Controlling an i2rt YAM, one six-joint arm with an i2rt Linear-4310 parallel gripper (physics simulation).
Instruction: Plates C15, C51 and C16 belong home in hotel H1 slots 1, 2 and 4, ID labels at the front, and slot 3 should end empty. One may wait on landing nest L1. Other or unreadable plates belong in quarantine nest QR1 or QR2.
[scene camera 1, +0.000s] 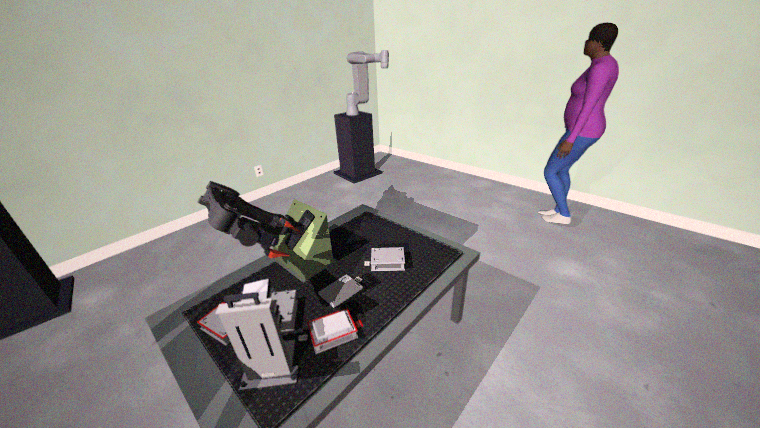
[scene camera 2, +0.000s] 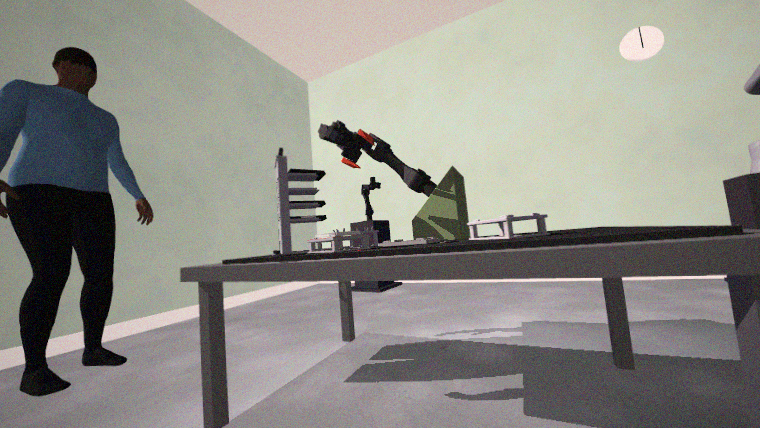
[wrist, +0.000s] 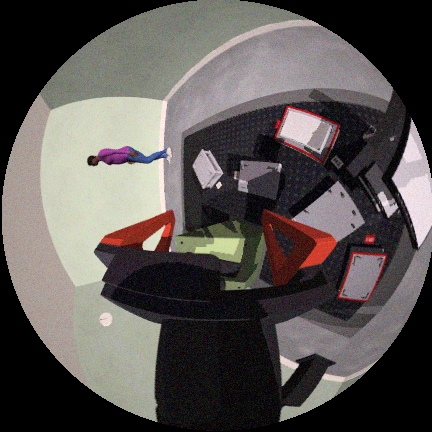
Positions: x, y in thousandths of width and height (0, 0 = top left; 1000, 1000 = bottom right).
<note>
The gripper (wrist: 503, 497) is open, with nothing in its grasp. Further things: a nest plate (wrist: 605, 413).
</note>
